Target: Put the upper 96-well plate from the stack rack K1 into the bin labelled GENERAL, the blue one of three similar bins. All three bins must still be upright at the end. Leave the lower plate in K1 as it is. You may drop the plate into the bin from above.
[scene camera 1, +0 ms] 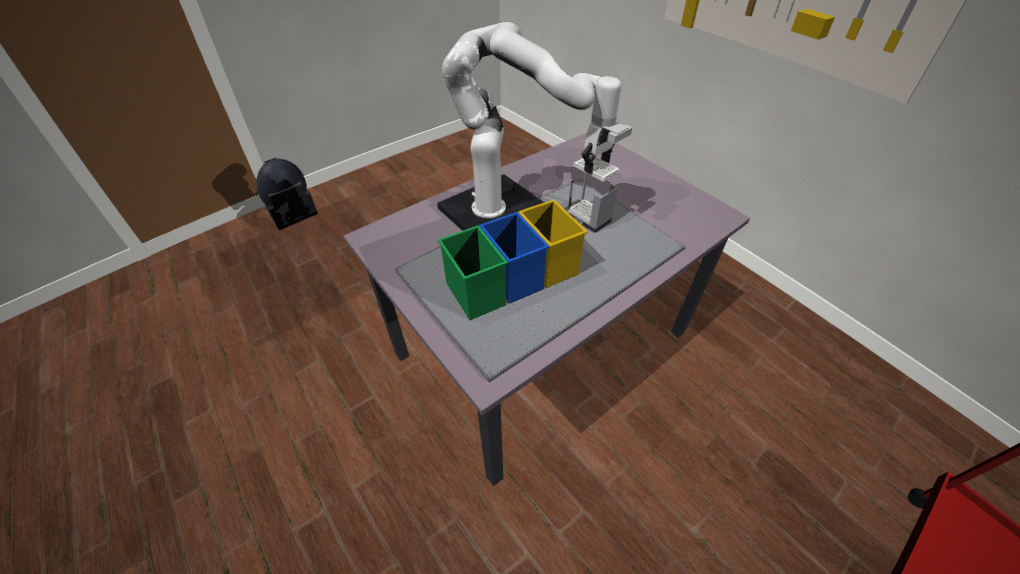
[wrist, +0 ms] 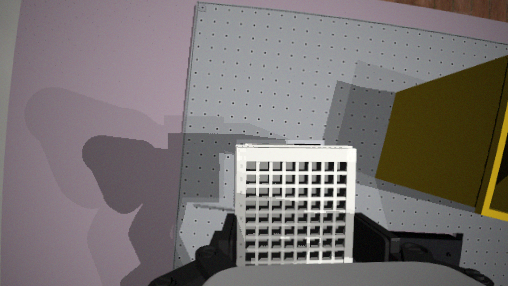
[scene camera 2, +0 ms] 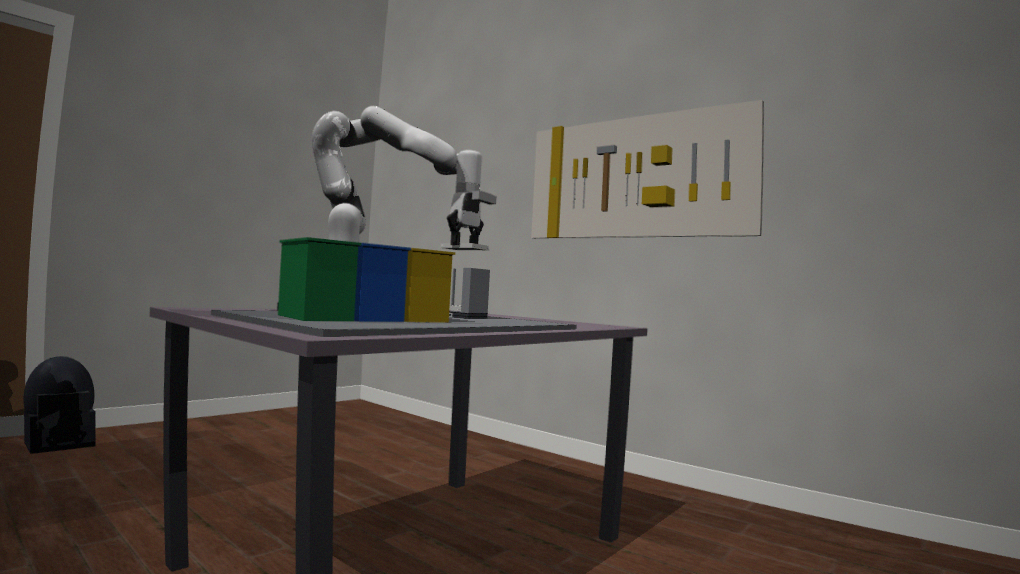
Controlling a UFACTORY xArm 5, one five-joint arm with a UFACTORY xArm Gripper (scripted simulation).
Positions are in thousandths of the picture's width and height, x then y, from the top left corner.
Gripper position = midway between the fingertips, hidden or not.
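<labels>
The gripper shows in scene camera 1 (585,292), and a yellow bin shows in scene camera 1 (552,450). You'll also find the gripper in the wrist view (578,816), and the bin is there in the wrist view (865,491). As well as that, the gripper shows in scene camera 2 (455,429), and the bin shows in scene camera 2 (420,501).
</labels>
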